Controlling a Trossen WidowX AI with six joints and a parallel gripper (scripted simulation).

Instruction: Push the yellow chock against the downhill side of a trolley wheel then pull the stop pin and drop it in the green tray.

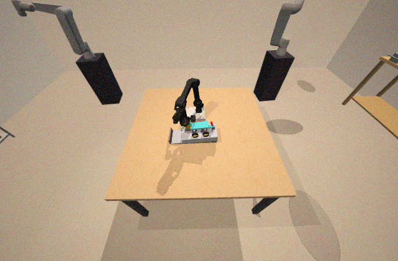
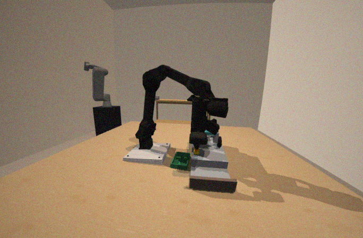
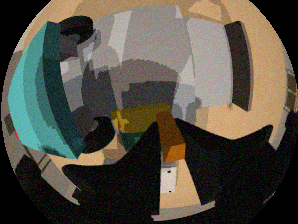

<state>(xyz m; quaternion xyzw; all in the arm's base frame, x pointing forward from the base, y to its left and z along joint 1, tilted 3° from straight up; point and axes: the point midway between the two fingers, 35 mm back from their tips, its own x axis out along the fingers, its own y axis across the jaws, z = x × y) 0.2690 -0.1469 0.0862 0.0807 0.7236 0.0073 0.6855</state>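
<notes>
My gripper tip is 220 mm to the right of the red-headed stop pin, 60 mm short of it and 40 mm below it. From my gripper tip the other things lie so: green tray: 100 mm below, 70 mm behind, 30 mm to the left; then grey ramp: 110 mm to the left, 70 mm ahead, 40 mm below; then yellow chock: 20 mm to the left, 10 mm below.
</notes>
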